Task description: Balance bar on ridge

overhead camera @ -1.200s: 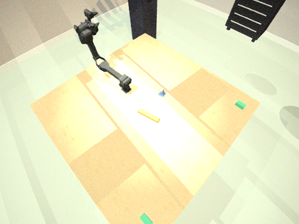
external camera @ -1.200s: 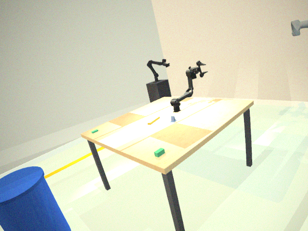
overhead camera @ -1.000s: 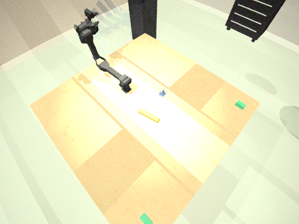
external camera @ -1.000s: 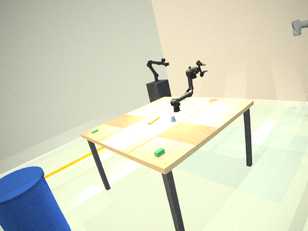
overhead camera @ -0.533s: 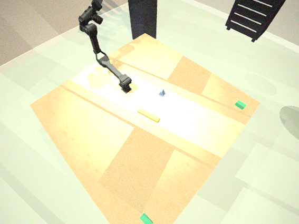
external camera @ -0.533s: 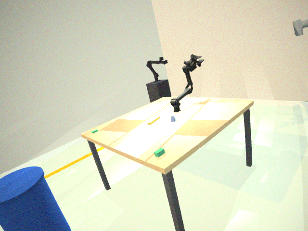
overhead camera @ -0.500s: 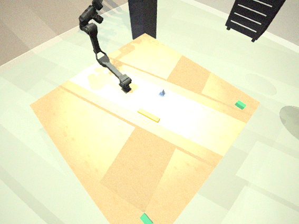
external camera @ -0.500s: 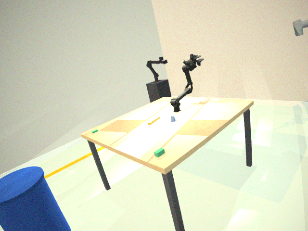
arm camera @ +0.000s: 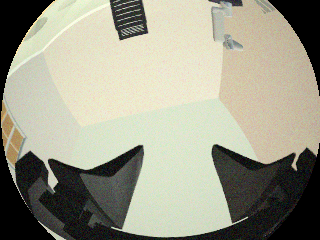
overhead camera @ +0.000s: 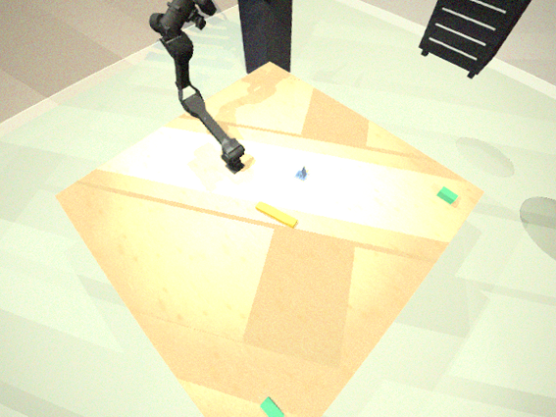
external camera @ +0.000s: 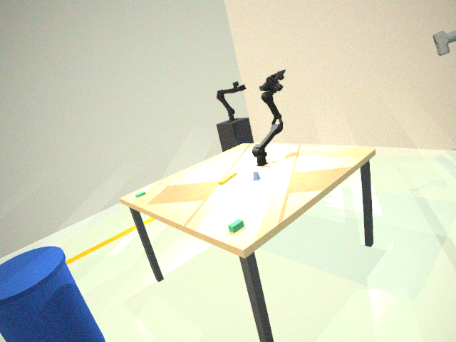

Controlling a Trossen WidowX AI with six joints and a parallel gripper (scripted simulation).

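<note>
My gripper tip is now 51 cm short of the yellow bar, 21 cm to the left of it and 60 cm above it.
</note>
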